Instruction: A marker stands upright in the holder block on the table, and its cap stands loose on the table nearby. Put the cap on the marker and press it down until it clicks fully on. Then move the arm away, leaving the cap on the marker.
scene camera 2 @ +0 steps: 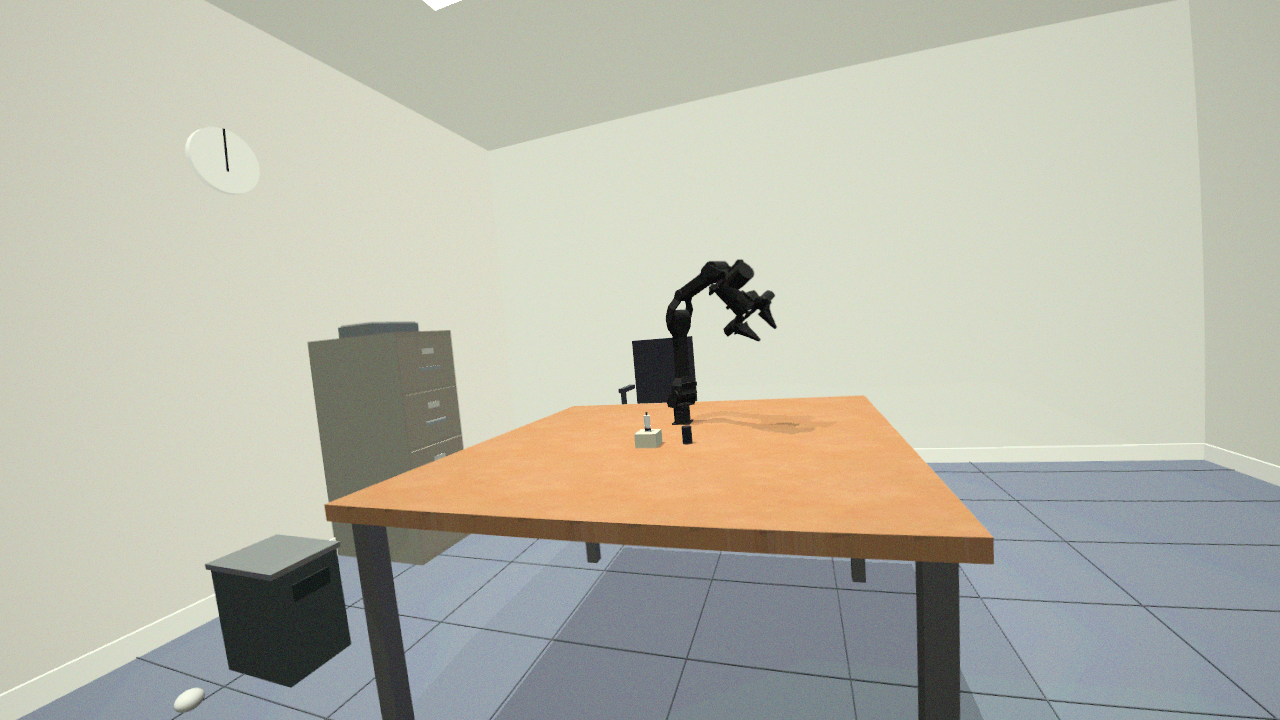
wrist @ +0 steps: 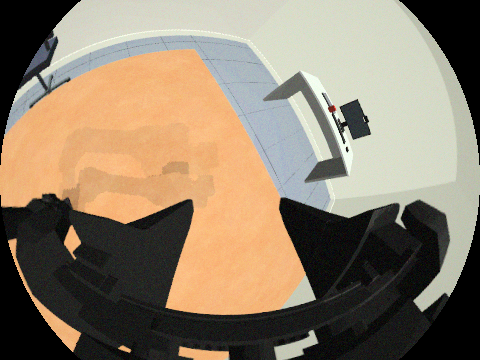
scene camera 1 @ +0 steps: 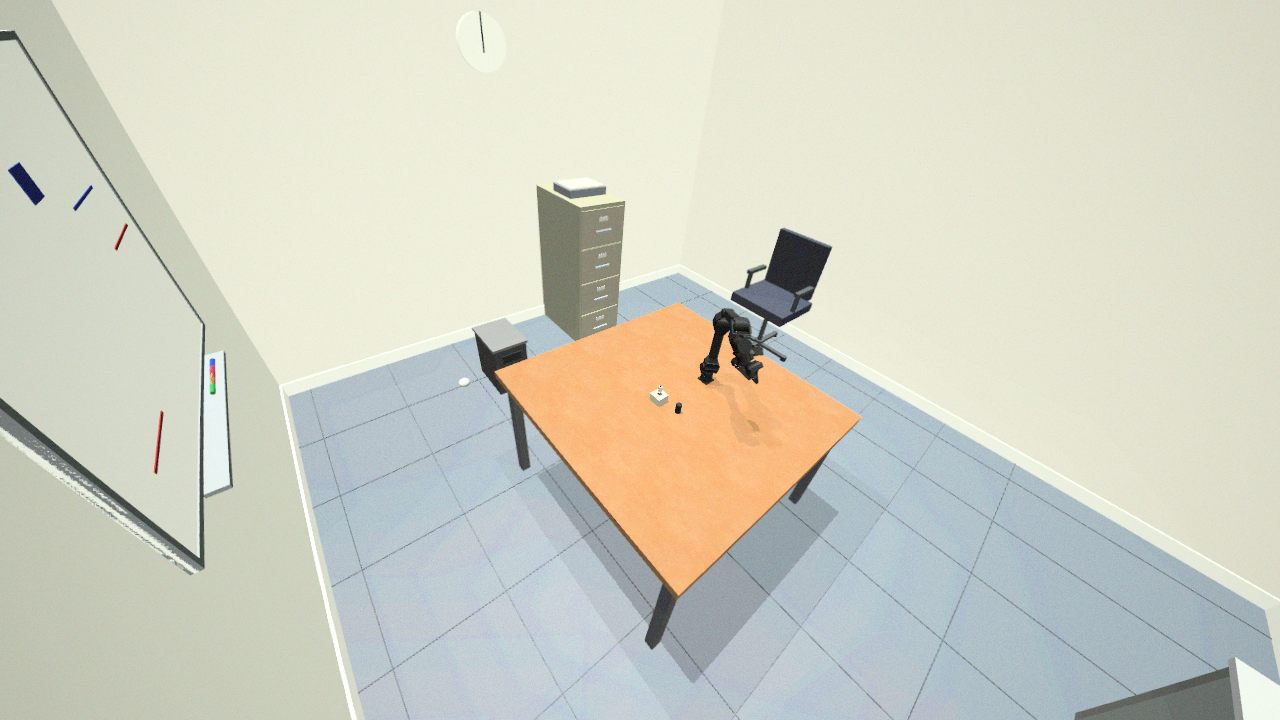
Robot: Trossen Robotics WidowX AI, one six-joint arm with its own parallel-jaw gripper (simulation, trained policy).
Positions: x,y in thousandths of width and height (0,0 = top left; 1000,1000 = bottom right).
Labels:
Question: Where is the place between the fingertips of my gripper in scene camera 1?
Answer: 589,530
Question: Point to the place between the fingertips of my gripper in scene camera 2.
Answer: At 600,465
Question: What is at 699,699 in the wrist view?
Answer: My gripper.

